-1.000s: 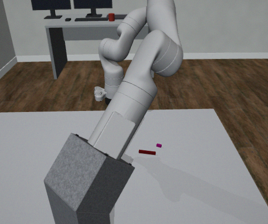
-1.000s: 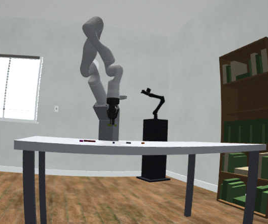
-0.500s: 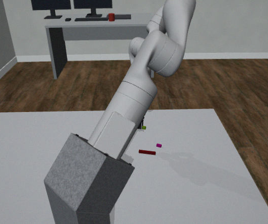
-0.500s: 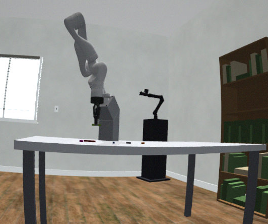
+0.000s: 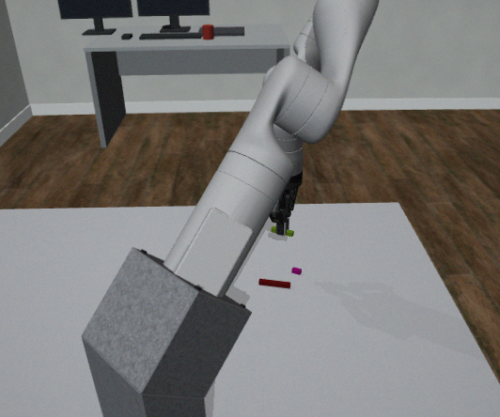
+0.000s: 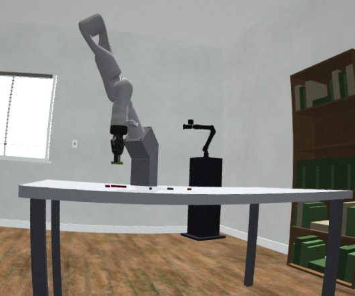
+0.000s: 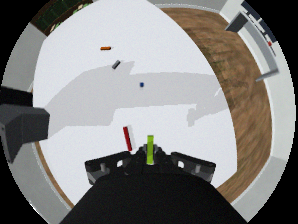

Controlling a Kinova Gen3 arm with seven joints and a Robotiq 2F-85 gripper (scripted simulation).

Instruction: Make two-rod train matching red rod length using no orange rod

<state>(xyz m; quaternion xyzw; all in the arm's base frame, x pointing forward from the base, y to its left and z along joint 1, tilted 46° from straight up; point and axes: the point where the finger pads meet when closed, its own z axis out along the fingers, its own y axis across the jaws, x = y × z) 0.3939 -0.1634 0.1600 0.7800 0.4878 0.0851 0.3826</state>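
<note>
Now: hand 20 mm past the magenta rod, 30 mm to the left of it and 120 mm above it. From my hand the other things lie so: red rod 50 mm behind, 30 mm to the left, 120 mm below; lime rod 10 mm below; blue rod 70 mm ahead, 130 mm to the left, 120 mm below.
</note>
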